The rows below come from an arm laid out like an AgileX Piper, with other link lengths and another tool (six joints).
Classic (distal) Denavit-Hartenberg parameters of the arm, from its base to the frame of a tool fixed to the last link. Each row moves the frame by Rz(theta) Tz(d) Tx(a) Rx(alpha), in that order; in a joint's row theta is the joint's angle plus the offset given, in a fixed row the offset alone. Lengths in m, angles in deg.
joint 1: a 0  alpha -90  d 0.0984  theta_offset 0
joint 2: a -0.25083  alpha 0  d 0  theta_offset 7.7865
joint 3: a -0.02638  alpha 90  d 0  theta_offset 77.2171
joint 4: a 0  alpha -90  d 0.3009  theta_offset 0
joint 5: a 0  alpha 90  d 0  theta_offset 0
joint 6: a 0.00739  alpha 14  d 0.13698  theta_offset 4.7
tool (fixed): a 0  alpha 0  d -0.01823  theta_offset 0
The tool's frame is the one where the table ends.
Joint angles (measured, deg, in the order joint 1, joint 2, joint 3, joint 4, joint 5, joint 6), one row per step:
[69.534, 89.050, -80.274, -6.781, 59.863, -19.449]
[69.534, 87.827, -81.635, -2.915, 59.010, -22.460]
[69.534, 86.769, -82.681, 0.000, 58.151, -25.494]
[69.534, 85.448, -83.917, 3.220, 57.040, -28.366]
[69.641, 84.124, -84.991, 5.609, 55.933, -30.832]
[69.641, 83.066, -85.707, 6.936, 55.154, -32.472]
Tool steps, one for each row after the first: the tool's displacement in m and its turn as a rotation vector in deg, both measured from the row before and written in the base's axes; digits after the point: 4 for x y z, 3 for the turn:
[-0.0062, 0.0029, 0.0166, 3.867, 1.169, 2.552]
[-0.0047, 0.0016, 0.0142, 3.182, 0.242, 2.607]
[-0.0054, 0.0010, 0.0178, 4.054, 0.182, 2.455]
[-0.0050, -0.0002, 0.0171, 3.731, -0.467, 2.149]
[-0.0027, -0.0015, 0.0127, 2.614, -0.705, 1.297]

